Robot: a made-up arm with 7 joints. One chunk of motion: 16 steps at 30 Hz.
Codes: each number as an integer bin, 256 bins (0 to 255) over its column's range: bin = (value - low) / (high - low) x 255, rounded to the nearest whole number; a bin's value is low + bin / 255 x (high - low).
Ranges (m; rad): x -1..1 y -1..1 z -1..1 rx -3.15..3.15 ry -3.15..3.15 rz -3.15..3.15
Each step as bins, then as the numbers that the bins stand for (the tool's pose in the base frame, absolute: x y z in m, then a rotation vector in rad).
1 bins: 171 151 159 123 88 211
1 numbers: 0.3412 0.1843 0.2471 -0.1112 -0.9759 2.0629
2 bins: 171 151 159 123 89 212
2 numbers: 0.3412 0.1843 0.2471 -0.1112 -0.9512 2.0876
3 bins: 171 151 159 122 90 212
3 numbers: 0.3412 0.1843 0.2471 -0.1359 -0.9265 2.0876
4 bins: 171 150 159 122 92 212
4 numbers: 0.3412 0.1765 0.2471 -0.1359 -0.8771 2.0876
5 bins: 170 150 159 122 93 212
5 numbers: 0.3333 0.1765 0.2471 -0.1359 -0.8524 2.0876
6 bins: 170 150 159 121 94 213
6 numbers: 0.3333 0.1765 0.2471 -0.1606 -0.8276 2.1124
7 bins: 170 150 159 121 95 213
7 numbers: 0.3333 0.1765 0.2471 -0.1606 -0.8029 2.1124
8 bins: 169 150 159 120 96 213
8 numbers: 0.3255 0.1765 0.2471 -0.1853 -0.7782 2.1124
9 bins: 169 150 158 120 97 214
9 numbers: 0.3255 0.1765 0.2392 -0.1853 -0.7535 2.1371
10 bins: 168 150 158 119 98 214
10 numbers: 0.3176 0.1765 0.2392 -0.2100 -0.7288 2.1371
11 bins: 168 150 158 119 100 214
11 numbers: 0.3176 0.1765 0.2392 -0.2100 -0.6794 2.1371
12 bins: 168 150 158 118 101 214
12 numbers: 0.3176 0.1765 0.2392 -0.2347 -0.6547 2.1371
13 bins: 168 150 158 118 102 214
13 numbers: 0.3176 0.1765 0.2392 -0.2347 -0.6300 2.1371
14 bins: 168 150 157 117 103 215
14 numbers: 0.3176 0.1765 0.2314 -0.2594 -0.6053 2.1618
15 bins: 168 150 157 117 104 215
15 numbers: 0.3176 0.1765 0.2314 -0.2594 -0.5806 2.1618
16 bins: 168 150 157 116 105 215
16 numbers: 0.3176 0.1765 0.2314 -0.2841 -0.5559 2.1618
